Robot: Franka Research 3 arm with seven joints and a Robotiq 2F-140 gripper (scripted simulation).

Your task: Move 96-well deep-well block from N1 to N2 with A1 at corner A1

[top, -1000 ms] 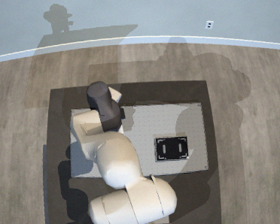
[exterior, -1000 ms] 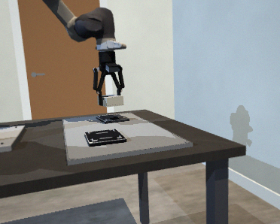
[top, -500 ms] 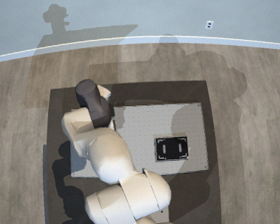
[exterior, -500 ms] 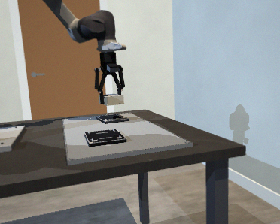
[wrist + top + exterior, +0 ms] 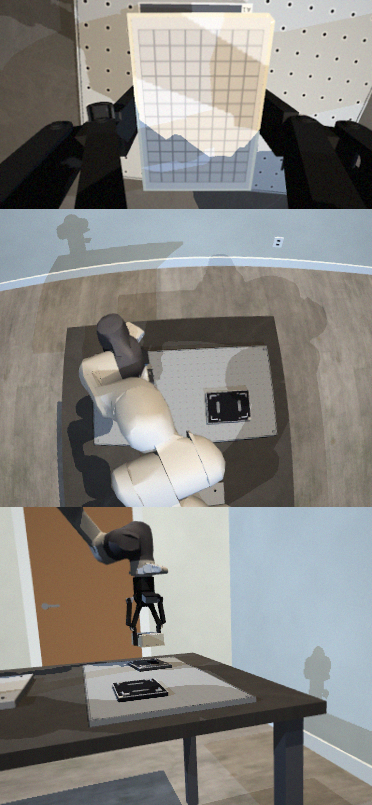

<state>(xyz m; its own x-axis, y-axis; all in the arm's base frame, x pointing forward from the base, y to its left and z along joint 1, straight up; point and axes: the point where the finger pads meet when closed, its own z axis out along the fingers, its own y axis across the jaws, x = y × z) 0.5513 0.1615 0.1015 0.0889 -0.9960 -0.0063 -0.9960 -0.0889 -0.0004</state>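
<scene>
Right now the black plate nest is 10 cm below my hand. From my hand the other things lie so: A1 mark: 42 cm to the right, 17 cm behind, 10 cm below; then 96-well deep-well block: 1 cm below.
</scene>
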